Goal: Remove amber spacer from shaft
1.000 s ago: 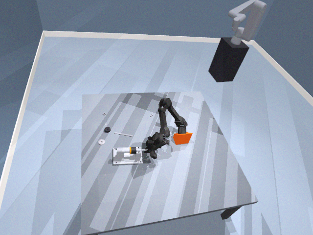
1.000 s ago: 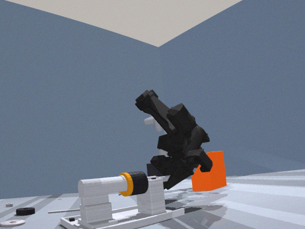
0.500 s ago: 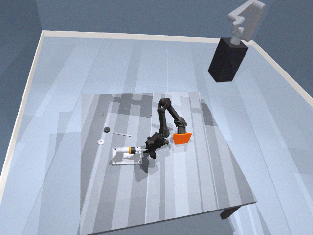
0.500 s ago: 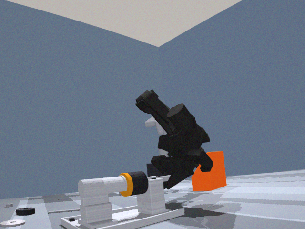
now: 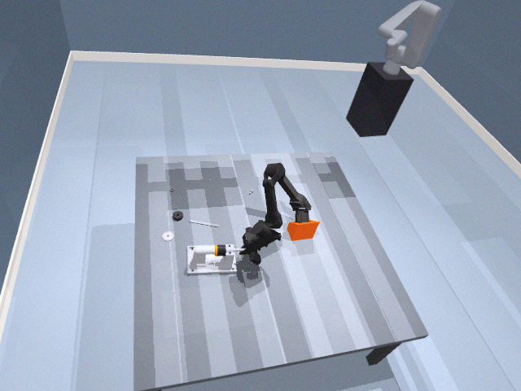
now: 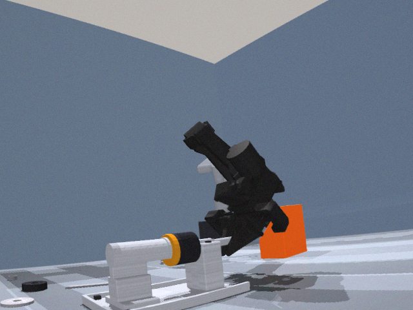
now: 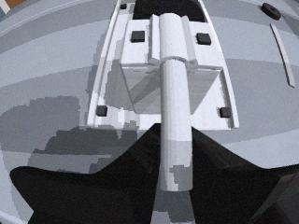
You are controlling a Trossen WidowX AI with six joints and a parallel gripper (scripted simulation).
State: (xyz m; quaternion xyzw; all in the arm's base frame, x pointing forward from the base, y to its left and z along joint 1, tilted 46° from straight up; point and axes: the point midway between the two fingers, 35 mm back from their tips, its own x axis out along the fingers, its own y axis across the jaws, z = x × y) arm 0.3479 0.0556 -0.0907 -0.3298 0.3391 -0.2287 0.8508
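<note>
The shaft lies 4 cm ahead of my gripper tip, 1 cm to the right of it and 2 cm above it. The rest, counted from my gripper tip: amber spacer 11 cm ahead, 2 cm to the right, 2 cm above; then thin rod 12 cm ahead, 25 cm to the right, 5 cm below.
</note>
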